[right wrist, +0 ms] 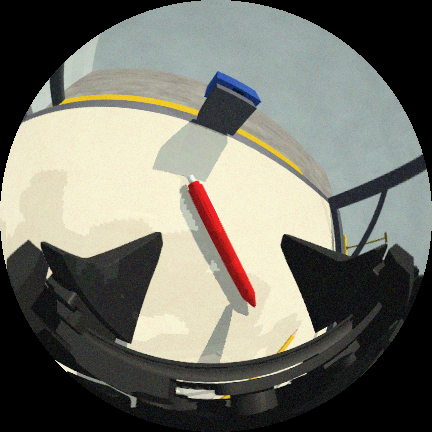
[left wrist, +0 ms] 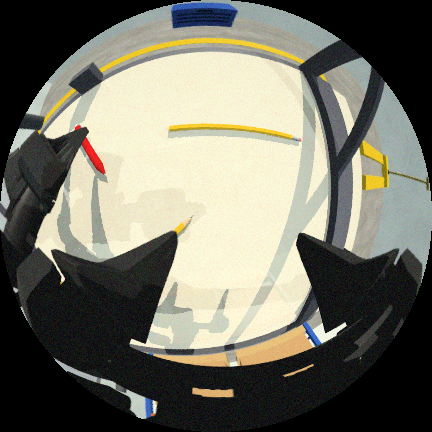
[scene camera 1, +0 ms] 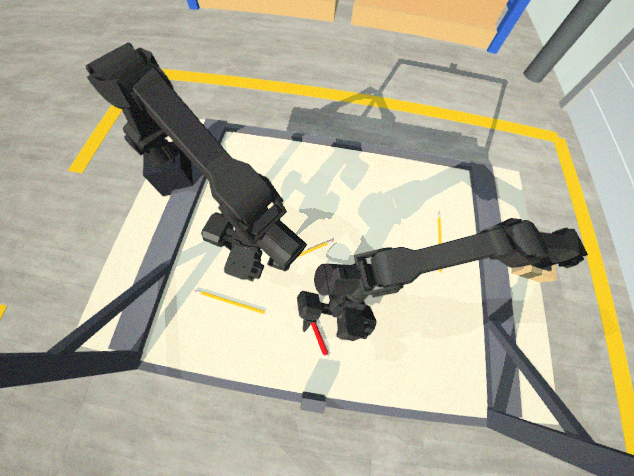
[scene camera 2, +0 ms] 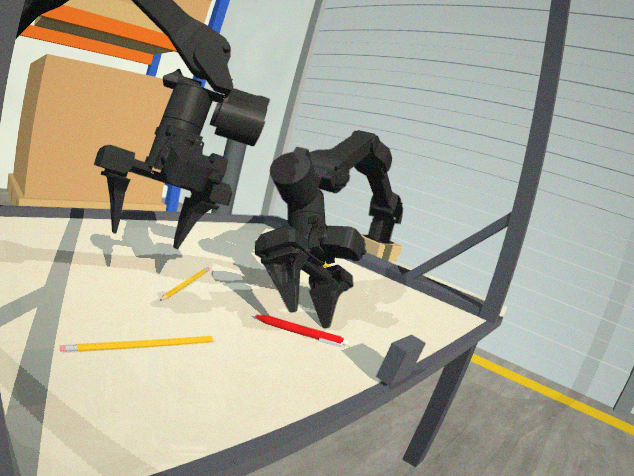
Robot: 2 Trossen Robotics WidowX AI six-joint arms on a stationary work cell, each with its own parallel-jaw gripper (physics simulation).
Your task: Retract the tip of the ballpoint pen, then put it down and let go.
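Seen in the pictures: left gripper, fingertip midpoint: [left wrist: 240, 238] [scene camera 2: 145, 241]; right gripper, fingertip midpoint: [right wrist: 224, 240] [left wrist: 76, 144] [scene camera 1: 320, 333] [scene camera 2: 310, 320]; left arm's base at its link origin: [scene camera 1: 161, 157]; right arm's base at its link origin: [scene camera 2: 378, 239].
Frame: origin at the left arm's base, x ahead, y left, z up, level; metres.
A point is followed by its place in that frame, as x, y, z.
Note:
The red ballpoint pen [scene camera 1: 319, 339] {0.299, -0.553, -0.094} [scene camera 2: 299, 328] {0.292, -0.531, -0.096} [left wrist: 93, 155] {0.289, -0.502, -0.095} [right wrist: 220, 237] {0.301, -0.543, -0.094} lies flat on the table. Its white button [right wrist: 192, 178] {0.306, -0.595, -0.097} is at the far end in the right wrist view, and its pointed end is toward the camera. In scene camera 2 a small greyish point seems to show at its pointed end. My right gripper [scene camera 2: 309, 317] {0.304, -0.541, -0.085} [right wrist: 224, 240] {0.304, -0.541, -0.085} is open just above the table, its fingers on either side of the pen in the right wrist view, not touching it. My left gripper [scene camera 2: 145, 239] {0.187, -0.334, -0.016} [left wrist: 240, 238] {0.187, -0.334, -0.016} is open and empty, higher up and away from the pen.
One yellow pencil [scene camera 1: 231, 301] {0.110, -0.410, -0.099} [scene camera 2: 148, 343] {0.109, -0.415, -0.101} [left wrist: 230, 128] {0.121, -0.415, -0.101} lies left of the pen in scene camera 1. Another pencil [scene camera 1: 317, 247] {0.358, -0.324, -0.100} [scene camera 2: 184, 283] {0.300, -0.334, -0.100} lies between the arms, and a third [scene camera 1: 439, 225] {0.727, -0.348, -0.101} near the right arm. A dark block [scene camera 1: 312, 402] {0.248, -0.670, -0.050} [scene camera 2: 402, 361] {0.222, -0.675, -0.064} [right wrist: 227, 110] {0.253, -0.664, -0.070} stands at the table edge.

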